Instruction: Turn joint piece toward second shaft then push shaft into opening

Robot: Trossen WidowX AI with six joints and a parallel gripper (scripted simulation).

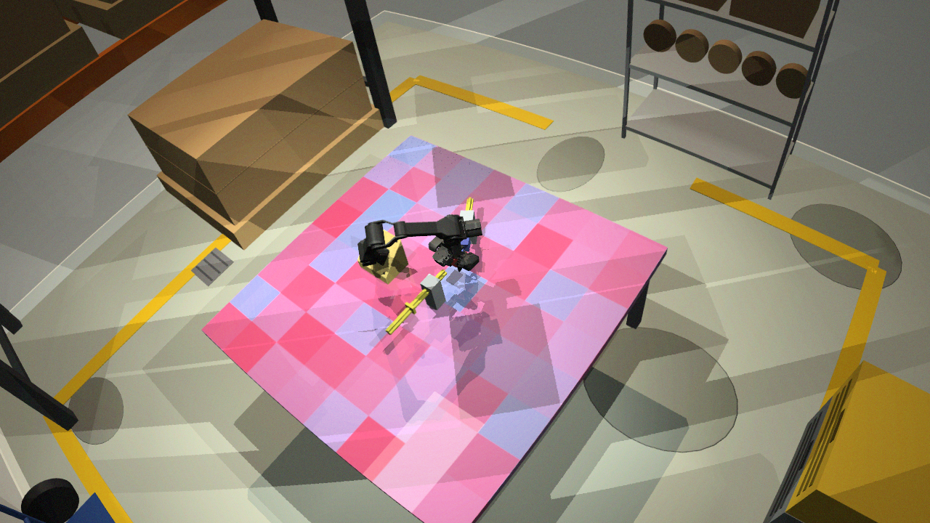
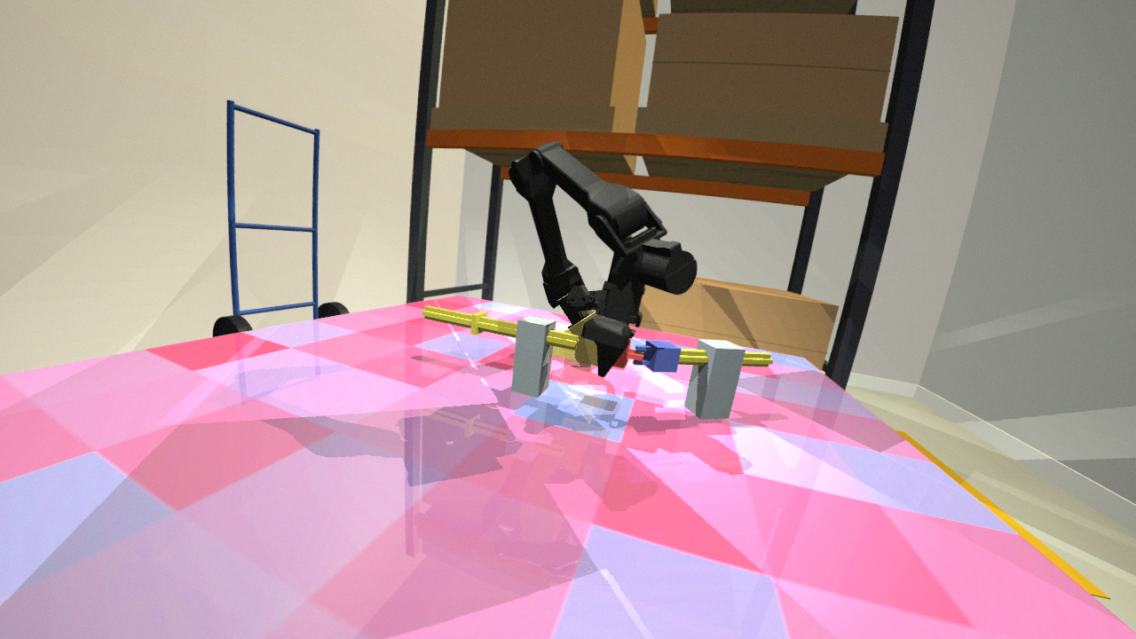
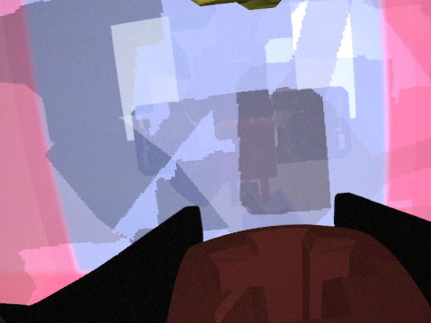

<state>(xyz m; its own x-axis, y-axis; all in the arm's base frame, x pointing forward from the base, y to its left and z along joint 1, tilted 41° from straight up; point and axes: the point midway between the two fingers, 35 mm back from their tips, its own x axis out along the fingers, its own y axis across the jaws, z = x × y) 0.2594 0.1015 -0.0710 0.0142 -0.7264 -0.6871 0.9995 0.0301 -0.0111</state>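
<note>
My gripper tip is now 4 cm below the red joint piece and 2 cm to the right of it.
</note>
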